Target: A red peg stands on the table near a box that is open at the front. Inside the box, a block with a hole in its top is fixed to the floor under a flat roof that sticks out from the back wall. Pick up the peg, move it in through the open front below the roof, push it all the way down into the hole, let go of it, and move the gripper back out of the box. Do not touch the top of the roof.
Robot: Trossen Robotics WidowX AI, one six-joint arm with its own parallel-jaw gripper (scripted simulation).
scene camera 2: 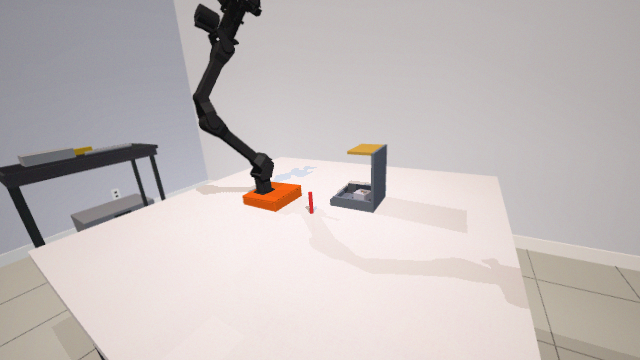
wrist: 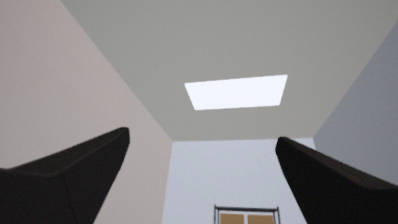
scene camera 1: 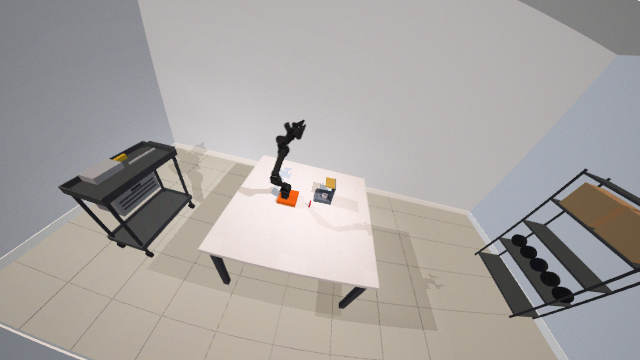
Scene:
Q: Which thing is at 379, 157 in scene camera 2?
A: A box wall.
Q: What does my gripper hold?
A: Nothing.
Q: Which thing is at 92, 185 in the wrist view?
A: My gripper.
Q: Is my gripper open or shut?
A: Open.

